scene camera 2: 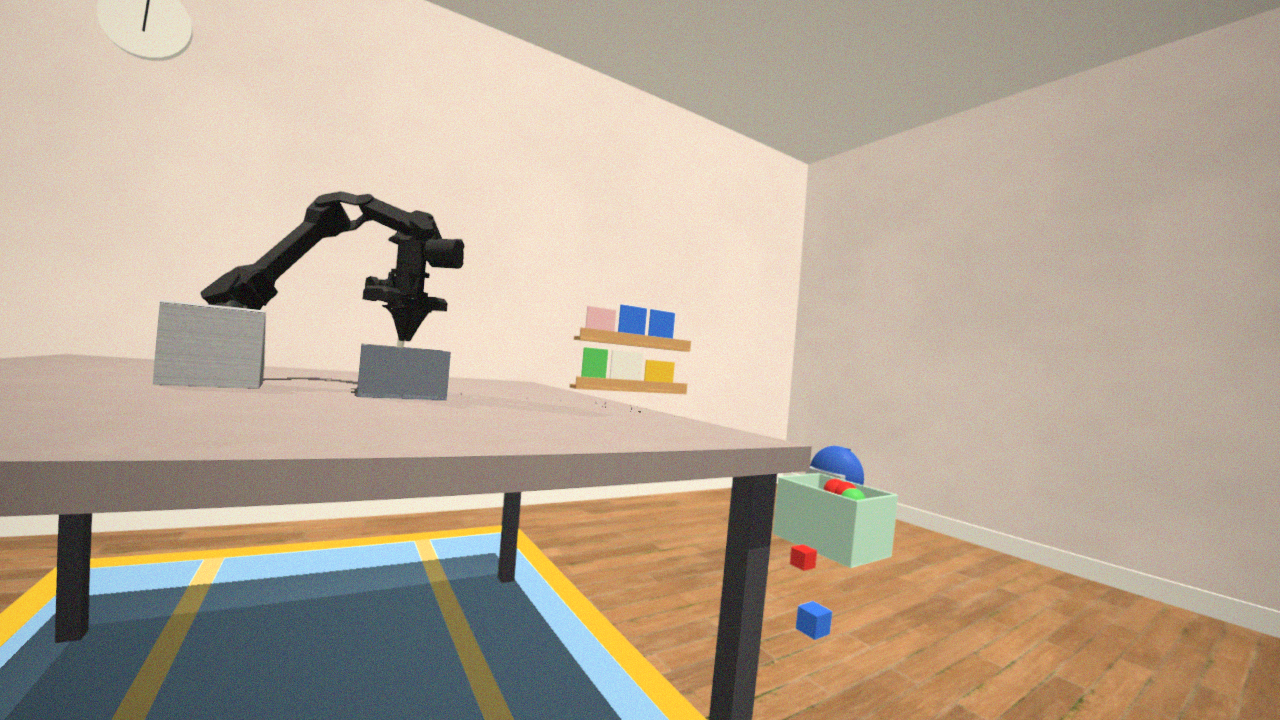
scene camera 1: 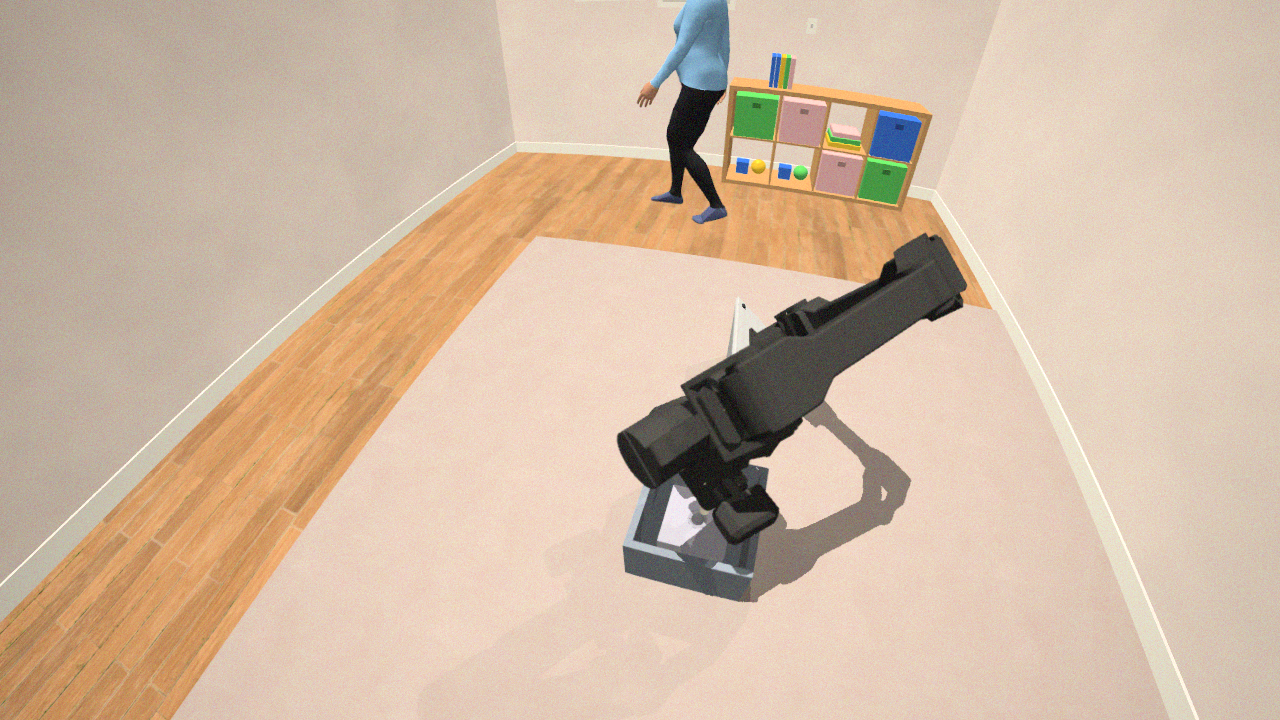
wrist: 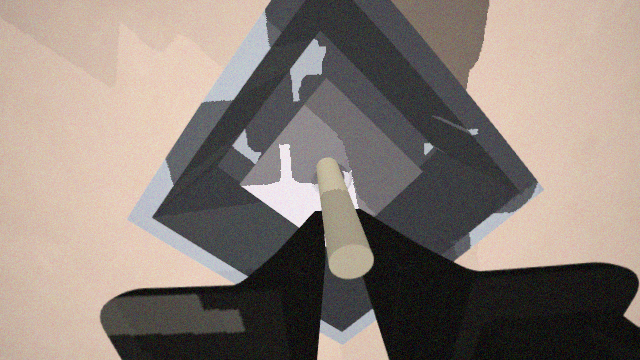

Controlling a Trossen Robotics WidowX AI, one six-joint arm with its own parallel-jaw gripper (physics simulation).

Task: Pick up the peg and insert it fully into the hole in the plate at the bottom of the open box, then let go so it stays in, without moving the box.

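Places are measured from the arm's base along level axes (x ahead, y left, z up), in millimetres.
Pixels of known places: gripper, fingertip midpoint: (scene camera 2: 404, 341) (scene camera 1: 701, 500) (wrist: 337, 218); arm's base at its link origin: (scene camera 2: 223, 331).
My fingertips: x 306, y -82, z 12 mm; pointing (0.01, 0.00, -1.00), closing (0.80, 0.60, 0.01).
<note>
Ahead of a thing's pixels: the offset from my fingertips to its top centre. Level surfaces: height alone.
The peg {dx -6, dy +7, dz +39 mm} (wrist: 345, 225) (scene camera 2: 401, 343) is a pale beige cylinder, held between the fingertips of my gripper (wrist: 337, 218) (scene camera 2: 404, 338). My gripper is shut on it, above the open box. The peg's lower end reaches down inside the box, in front of the hole in the wrist view. The open grey-blue box {dx +1, dy +1, dz -13 mm} (scene camera 1: 684, 569) (scene camera 2: 402, 372) (wrist: 192, 252) stands on the table. The light plate (scene camera 1: 673, 517) (wrist: 280, 200) lies at its bottom. The hole is mostly hidden behind the peg; a bit of its rim shows right of the peg. Whether the peg's tip touches the plate or has entered the hole, I cannot tell.
The box's walls surround the peg's lower part. The arm's grey base block (scene camera 2: 209, 345) stands on the table {dz -111 mm} (scene camera 2: 572, 429) to the left in scene camera 2. A person (scene camera 1: 698, 98) and a shelf unit (scene camera 1: 832, 92) are in the background, away from the arm.
</note>
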